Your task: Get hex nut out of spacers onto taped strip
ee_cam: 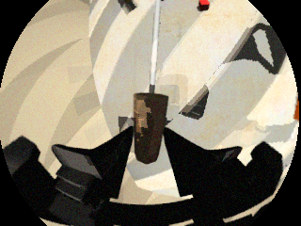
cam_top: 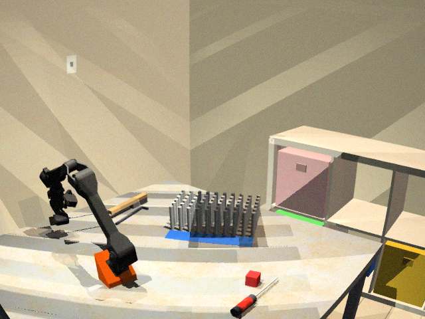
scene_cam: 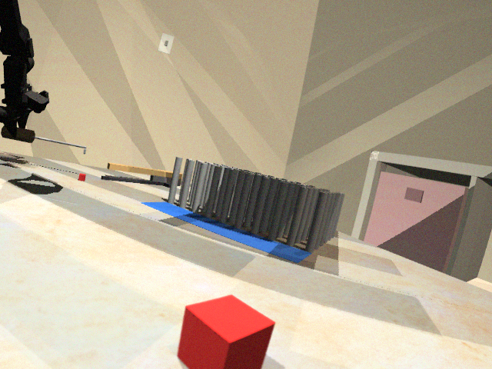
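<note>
My gripper tip is 10 cm short of the hook tool, 3 cm to the left of it and 1 cm above it. The rest, counted from my gripper tip: blue taped strip (46 cm ahead, 45 cm to the right, 8 cm below); tiny red cube (21 cm ahead, 14 cm to the right, 7 cm below); hex nut (58 cm ahead, 34 cm to the right, 8 cm below).
</note>
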